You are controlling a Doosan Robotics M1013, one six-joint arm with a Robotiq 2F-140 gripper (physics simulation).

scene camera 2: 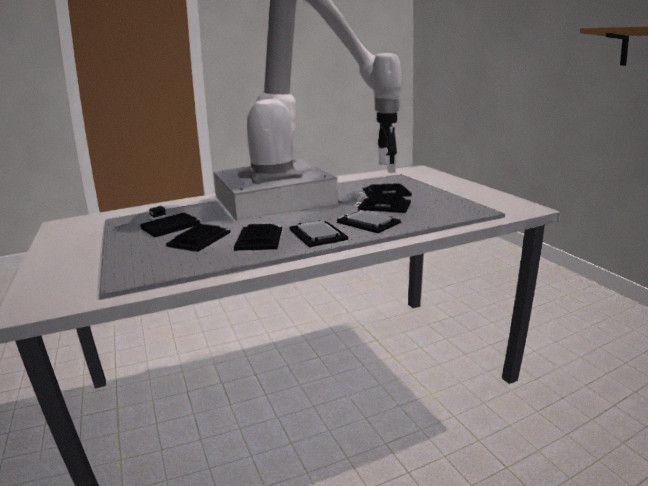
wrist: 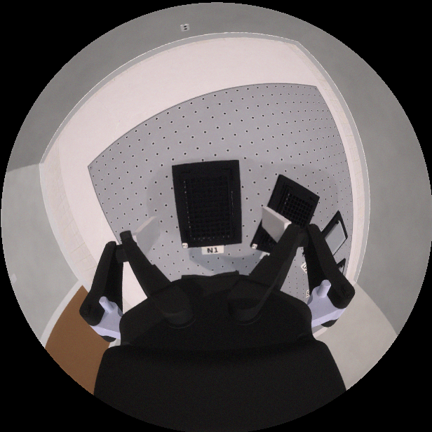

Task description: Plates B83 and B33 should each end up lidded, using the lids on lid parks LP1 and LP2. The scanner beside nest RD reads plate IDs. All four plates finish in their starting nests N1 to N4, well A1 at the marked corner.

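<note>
Visible are a nest N1 (wrist: 203, 165), a black nest N2 (wrist: 275, 197) and a black nest RD (scene camera 2: 170, 224). My gripper is seen at (scene camera 2: 386, 168) and (wrist: 209, 220).
</note>
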